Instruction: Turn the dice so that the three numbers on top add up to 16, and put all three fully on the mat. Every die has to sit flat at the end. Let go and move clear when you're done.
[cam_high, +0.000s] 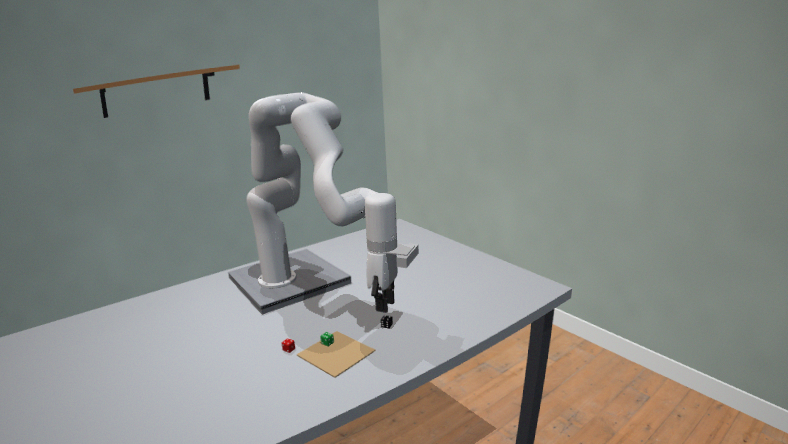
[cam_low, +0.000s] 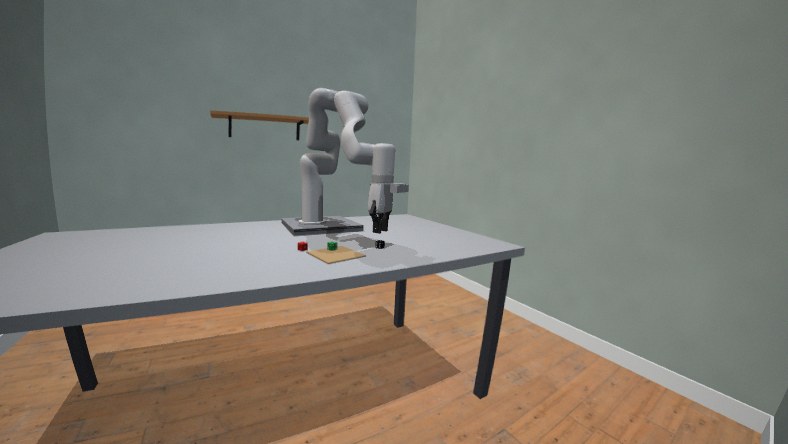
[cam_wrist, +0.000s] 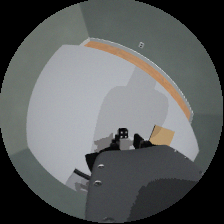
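The black die lies 60 mm below my hand. Round my hand: tan mat: 170 mm to the right, 80 mm below, 30 mm ahead; red die: 260 mm to the right, 60 mm below, 60 mm behind; green die: 170 mm to the right, 60 mm below, 20 mm behind.
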